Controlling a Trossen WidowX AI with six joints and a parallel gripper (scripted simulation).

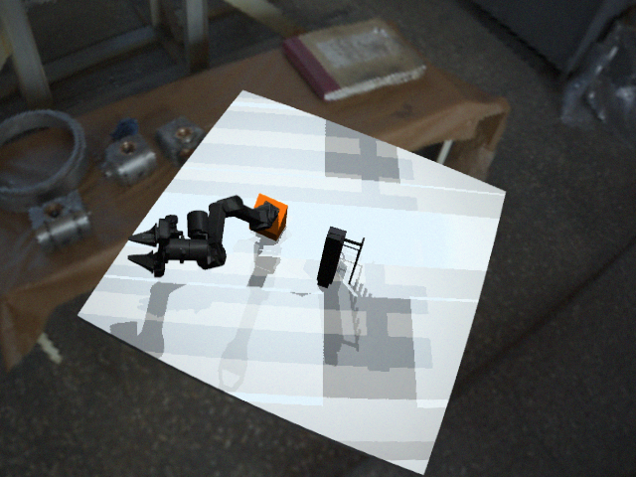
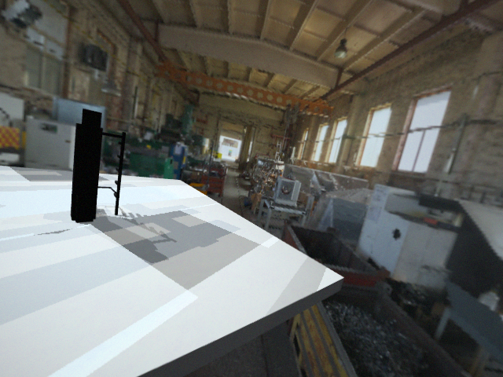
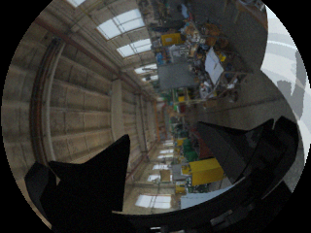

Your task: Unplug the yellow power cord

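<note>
The yellow plug is 350 mm ahead of my gripper tip, 590 mm to the left of it and 440 mm below it.
</note>
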